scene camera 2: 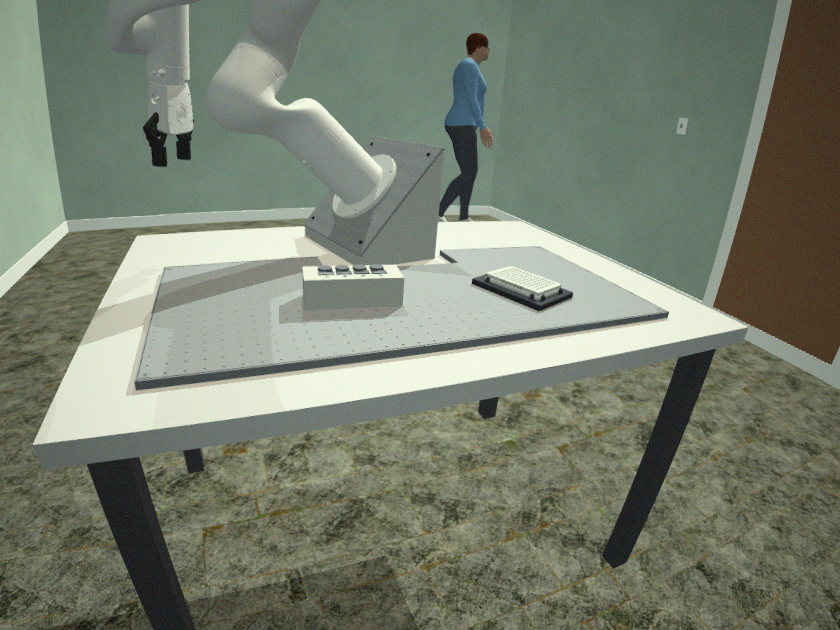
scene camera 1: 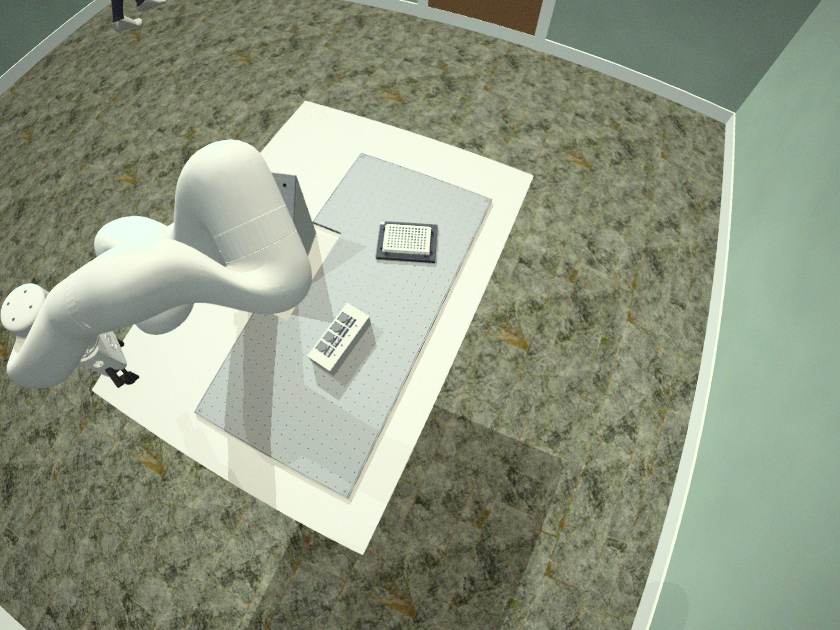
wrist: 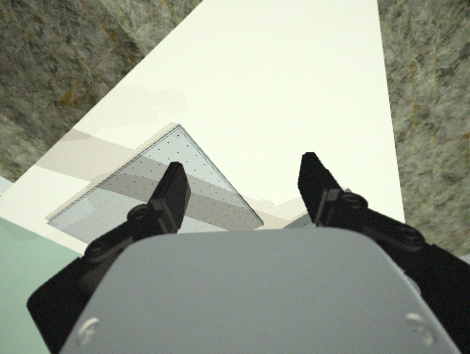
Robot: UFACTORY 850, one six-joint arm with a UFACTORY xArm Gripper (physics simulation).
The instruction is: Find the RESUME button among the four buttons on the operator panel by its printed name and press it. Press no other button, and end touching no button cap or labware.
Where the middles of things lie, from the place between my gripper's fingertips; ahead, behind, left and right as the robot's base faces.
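You'd find the white well plate (scene camera 2: 520, 281) 18 cm below my hand, and it's 47 cm ahead of my hand and 58 cm to the left of it.
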